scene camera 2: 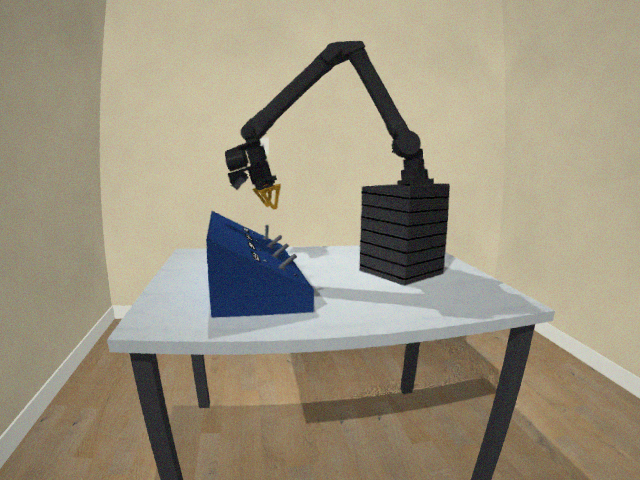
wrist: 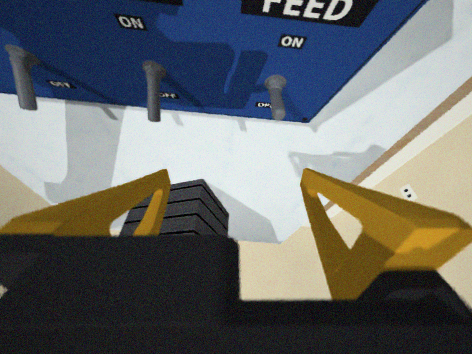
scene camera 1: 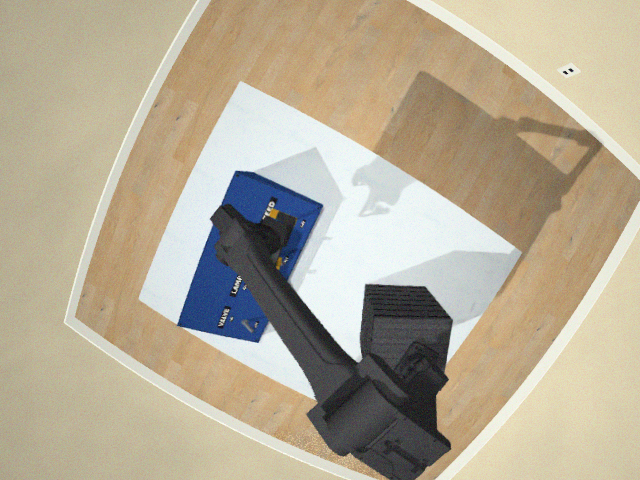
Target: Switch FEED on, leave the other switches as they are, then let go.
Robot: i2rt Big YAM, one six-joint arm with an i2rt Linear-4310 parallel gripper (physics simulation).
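Seen in the pictures: gripper, between the fingertips: (scene camera 2: pixel 271 207) (wrist: pixel 235 176) (scene camera 1: pixel 285 240); arm's base, origin of its link: (scene camera 2: pixel 415 184) (scene camera 1: pixel 414 365).
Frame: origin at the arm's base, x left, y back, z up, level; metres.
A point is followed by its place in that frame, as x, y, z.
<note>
The blue console (scene camera 1: pixel 206 289) @(0.153, -0.582, -0.129) (scene camera 2: pixel 242 289) @(0.299, -0.536, -0.226) (wrist: pixel 210 25) @(-0.072, -0.508, -0.176) has a row of grey lever switches. The FEED lever (scene camera 2: pixel 266 231) @(-0.133, -0.464, -0.172) (wrist: pixel 276 97) @(-0.136, -0.468, -0.171) is at the far end. In scene camera 2 it stands upright, tilted up-slope towards its ON label (wrist: pixel 292 42) @(-0.135, -0.508, -0.178). The neighbouring lever (scene camera 2: pixel 273 241) @(-0.015, -0.446, -0.181) (wrist: pixel 154 95) @(-0.022, -0.445, -0.178), the LAMP lever (scene camera 2: pixel 279 251) @(0.106, -0.436, -0.184) (wrist: pixel 25 80) @(0.096, -0.435, -0.180) and the VALVE lever (scene camera 2: pixel 287 261) @(0.225, -0.424, -0.181) (scene camera 1: pixel 249 325) @(0.214, -0.420, -0.177) lean down-slope, towards OFF. My gripper (scene camera 1: pixel 277 238) @(-0.104, -0.447, -0.089) (scene camera 2: pixel 273 206) @(-0.104, -0.447, -0.089) (wrist: pixel 235 176) @(-0.104, -0.447, -0.089) is open and empty, above the console and apart from the levers. The arm hides the FEED lever in scene camera 1.
The dark ribbed pedestal (scene camera 1: pixel 408 335) @(-0.063, -0.062, -0.010) (scene camera 2: pixel 403 232) @(0.107, -0.077, -0.135) (wrist: pixel 200 205) @(-0.064, -0.154, -0.221) carries the arm at the other side of the white table (scene camera 1: pixel 237 118) @(-0.319, -0.786, -0.294) (scene camera 2: pixel 351 330) @(0.402, -0.301, -0.295) (wrist: pixel 215 145) @(-0.083, -0.283, -0.295). The console's high back edge is on the side away from the pedestal.
</note>
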